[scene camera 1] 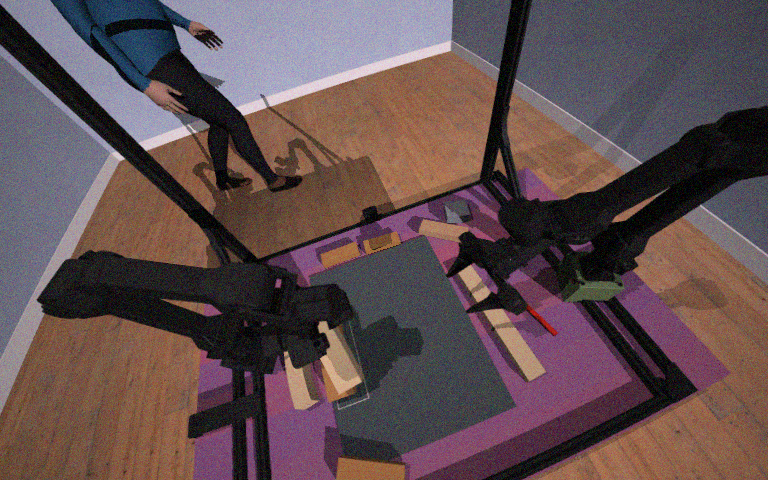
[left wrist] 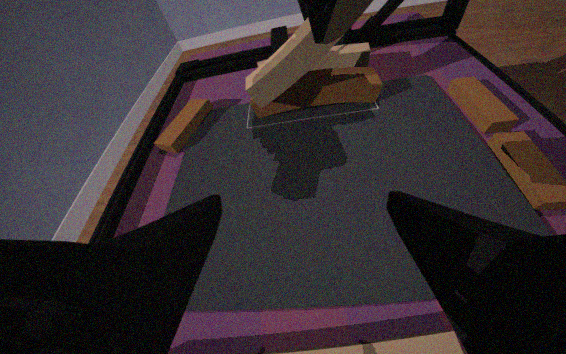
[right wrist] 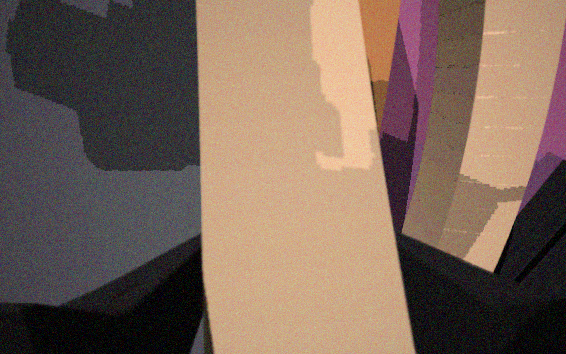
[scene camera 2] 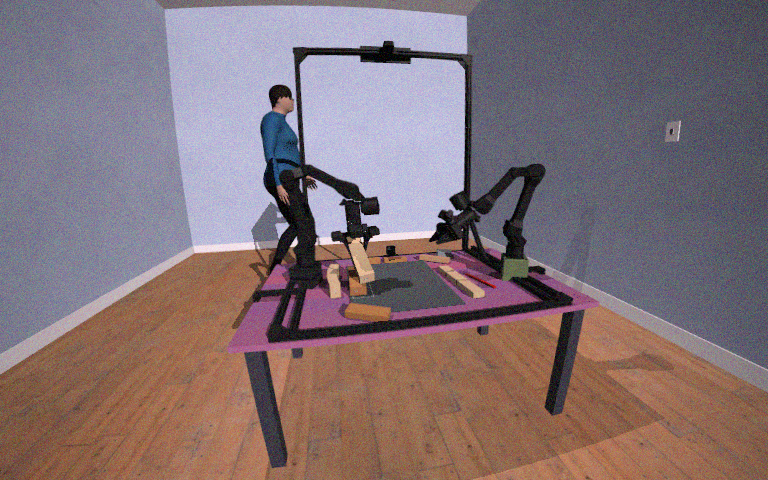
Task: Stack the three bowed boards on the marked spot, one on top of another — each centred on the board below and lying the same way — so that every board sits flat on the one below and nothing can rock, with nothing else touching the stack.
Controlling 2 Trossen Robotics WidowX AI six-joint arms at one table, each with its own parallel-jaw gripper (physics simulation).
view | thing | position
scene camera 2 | left gripper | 432,242
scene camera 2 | right gripper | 357,254
